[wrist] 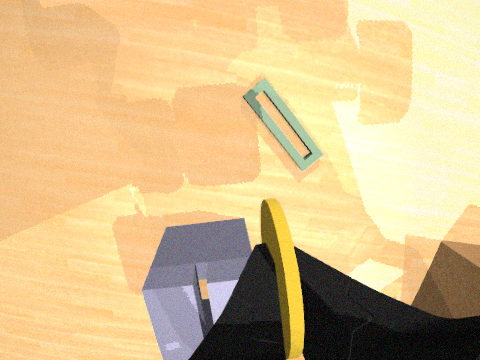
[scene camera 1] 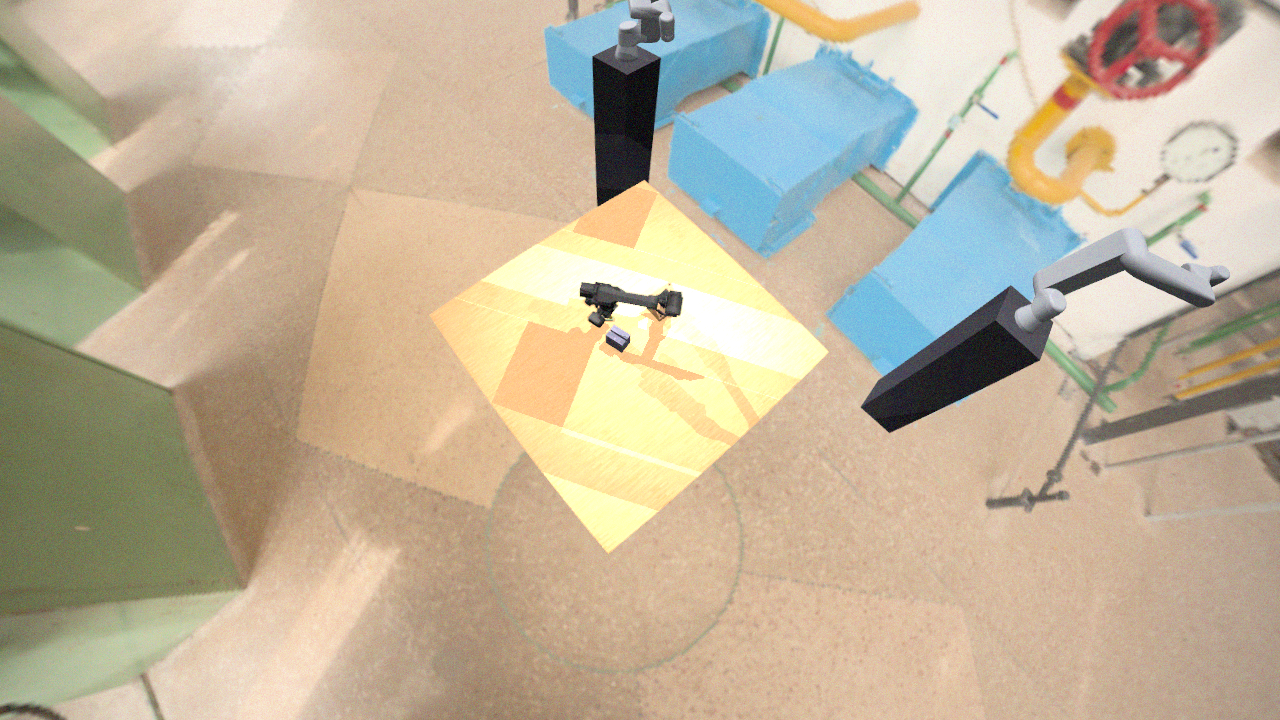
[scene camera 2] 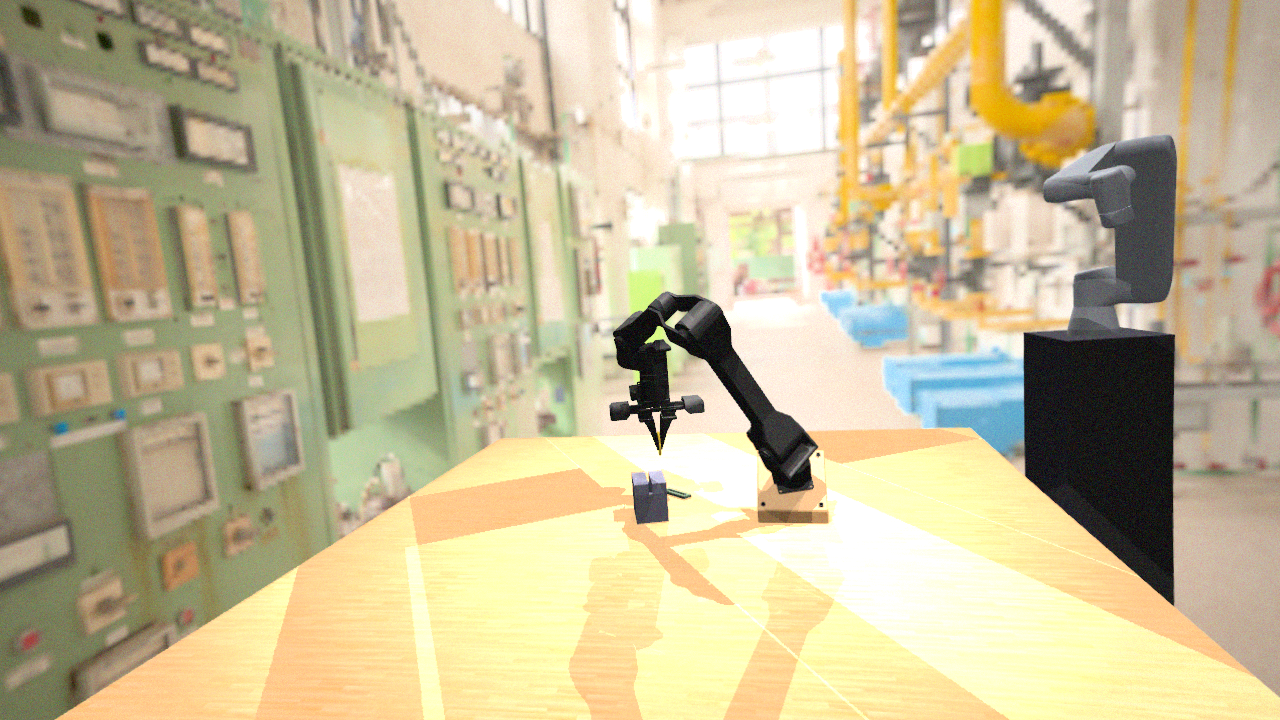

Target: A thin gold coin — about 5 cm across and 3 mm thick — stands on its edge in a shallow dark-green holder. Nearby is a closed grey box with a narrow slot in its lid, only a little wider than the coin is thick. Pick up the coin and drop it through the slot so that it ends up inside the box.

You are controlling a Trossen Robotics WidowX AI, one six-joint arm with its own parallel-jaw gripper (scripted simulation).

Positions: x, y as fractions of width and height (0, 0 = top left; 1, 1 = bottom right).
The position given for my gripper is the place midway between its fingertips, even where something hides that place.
My gripper (wrist: 0.56, 0.70) holds a gold coin.
